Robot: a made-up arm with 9 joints. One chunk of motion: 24 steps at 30 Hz.
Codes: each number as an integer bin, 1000 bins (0 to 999) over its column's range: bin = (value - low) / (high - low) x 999, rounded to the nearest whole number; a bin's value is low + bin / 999 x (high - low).
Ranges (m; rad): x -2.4..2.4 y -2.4..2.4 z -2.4..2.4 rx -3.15..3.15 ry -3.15..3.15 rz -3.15..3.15
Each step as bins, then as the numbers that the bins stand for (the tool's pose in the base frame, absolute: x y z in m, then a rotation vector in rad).
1 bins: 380 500 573 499 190 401
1 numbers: -0.5742 0.0024 0.3532 -0.0032 -1.9518 -0.6212
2 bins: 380 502 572 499 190 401
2 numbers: -0.5742 0.0120 0.3483 -0.0032 -1.9518 -0.6212
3 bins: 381 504 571 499 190 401
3 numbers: -0.5694 0.0216 0.3435 -0.0032 -1.9518 -0.6212
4 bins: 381 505 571 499 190 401
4 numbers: -0.5694 0.0264 0.3435 -0.0032 -1.9518 -0.6212
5 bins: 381 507 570 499 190 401
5 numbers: -0.5694 0.0360 0.3387 -0.0032 -1.9518 -0.6212
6 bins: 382 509 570 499 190 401
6 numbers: -0.5646 0.0456 0.3387 -0.0032 -1.9518 -0.6212
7 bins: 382 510 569 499 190 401
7 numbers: -0.5646 0.0505 0.3339 -0.0032 -1.9518 -0.6212
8 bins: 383 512 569 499 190 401
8 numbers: -0.5598 0.0601 0.3339 -0.0032 -1.9518 -0.6212
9 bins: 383 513 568 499 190 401
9 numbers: -0.5598 0.0649 0.3291 -0.0032 -1.9518 -0.6212
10 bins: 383 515 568 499 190 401
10 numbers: -0.5598 0.0745 0.3291 -0.0032 -1.9518 -0.6212
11 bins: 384 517 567 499 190 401
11 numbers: -0.5550 0.0841 0.3243 -0.0032 -1.9518 -0.6212
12 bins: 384 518 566 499 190 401
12 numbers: -0.5550 0.0889 0.3195 -0.0032 -1.9518 -0.6212
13 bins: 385 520 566 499 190 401
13 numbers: -0.5502 0.0985 0.3195 -0.0032 -1.9518 -0.6212
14 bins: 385 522 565 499 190 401
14 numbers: -0.5502 0.1081 0.3147 -0.0032 -1.9518 -0.6212
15 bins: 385 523 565 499 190 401
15 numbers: -0.5502 0.1129 0.3147 -0.0032 -1.9518 -0.6212
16 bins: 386 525 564 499 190 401
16 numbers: -0.5453 0.1225 0.3099 -0.0032 -1.9518 -0.6212
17 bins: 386 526 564 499 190 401
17 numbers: -0.5453 0.1273 0.3099 -0.0032 -1.9518 -0.6212
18 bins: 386 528 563 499 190 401
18 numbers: -0.5453 0.1369 0.3051 -0.0032 -1.9518 -0.6212
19 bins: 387 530 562 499 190 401
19 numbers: -0.5405 0.1465 0.3003 -0.0032 -1.9518 -0.6212
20 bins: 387 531 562 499 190 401
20 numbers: -0.5405 0.1514 0.3003 -0.0032 -1.9518 -0.6212
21 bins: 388 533 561 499 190 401
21 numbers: -0.5357 0.1610 0.2955 -0.0032 -1.9518 -0.6212
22 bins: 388 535 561 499 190 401
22 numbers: -0.5357 0.1706 0.2955 -0.0032 -1.9518 -0.6212
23 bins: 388 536 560 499 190 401
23 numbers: -0.5357 0.1754 0.2907 -0.0032 -1.9518 -0.6212
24 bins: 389 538 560 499 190 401
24 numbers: -0.5309 0.1850 0.2907 -0.0032 -1.9518 -0.6212
